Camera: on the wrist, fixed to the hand. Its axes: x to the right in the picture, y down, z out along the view.
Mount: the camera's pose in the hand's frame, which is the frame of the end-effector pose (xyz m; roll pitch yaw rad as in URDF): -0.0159 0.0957 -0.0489 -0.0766 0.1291 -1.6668
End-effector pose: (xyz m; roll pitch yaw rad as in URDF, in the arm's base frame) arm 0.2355 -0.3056 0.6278 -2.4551 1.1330 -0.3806
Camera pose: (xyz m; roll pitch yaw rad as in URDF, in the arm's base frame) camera 0.1710 -0.3929 0.6325 -1.9564 -0.4045 0.4551
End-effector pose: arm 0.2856 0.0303 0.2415 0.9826 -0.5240 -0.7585
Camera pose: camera 0.3211 0.1259 0.2790 0.7720 0.9622 -1.6384
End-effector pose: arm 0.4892 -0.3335 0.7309 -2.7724 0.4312 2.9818
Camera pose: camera 0.5159 -0.2295 0.7476 -2.7666 -0.4920 -1.8588
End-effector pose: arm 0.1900 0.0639 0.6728 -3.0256 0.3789 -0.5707
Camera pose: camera 0.1348 -0.0204 0.7135 -2.8385 -0.2631 0.9988
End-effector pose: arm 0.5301 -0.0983 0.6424 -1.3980 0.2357 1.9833
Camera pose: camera 0.5750 -0.1217 0.5463 -0.5262 -1.2413 0.8242
